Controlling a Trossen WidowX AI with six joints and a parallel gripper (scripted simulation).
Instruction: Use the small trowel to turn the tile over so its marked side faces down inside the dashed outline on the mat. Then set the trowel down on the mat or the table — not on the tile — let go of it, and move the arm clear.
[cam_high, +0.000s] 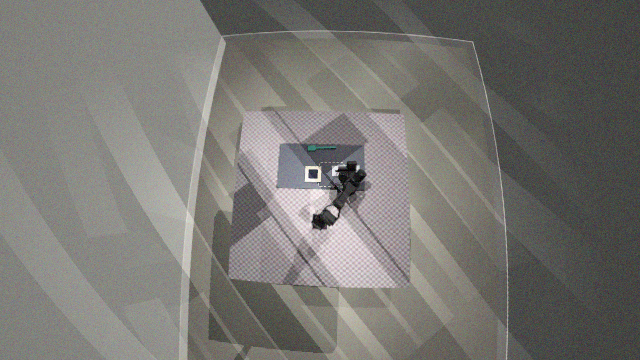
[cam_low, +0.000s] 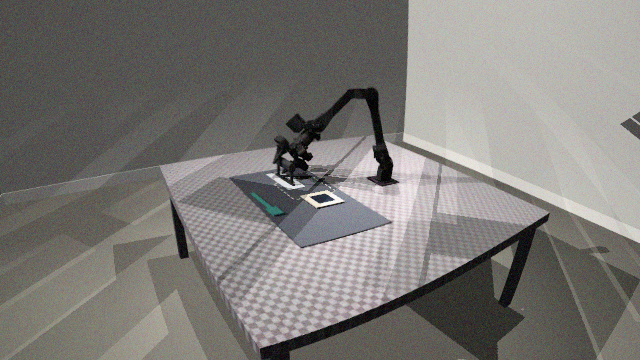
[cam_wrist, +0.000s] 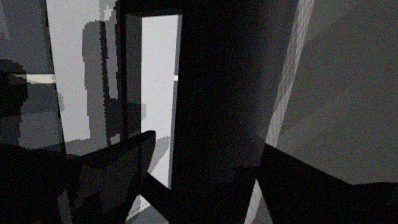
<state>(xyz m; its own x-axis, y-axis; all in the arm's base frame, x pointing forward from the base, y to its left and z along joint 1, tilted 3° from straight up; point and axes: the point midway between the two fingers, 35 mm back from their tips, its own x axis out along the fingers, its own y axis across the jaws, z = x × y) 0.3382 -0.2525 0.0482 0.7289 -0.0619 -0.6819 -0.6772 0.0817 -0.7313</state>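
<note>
Right now my gripper tip is 3 cm short of the dark mat, 20 cm to the right of it and 7 cm above it. Also, from my gripper tip: slim teal tool (17 cm ahead, 20 cm to the left, 4 cm below); then tile (2 cm behind, 26 cm to the left, 4 cm below).
</note>
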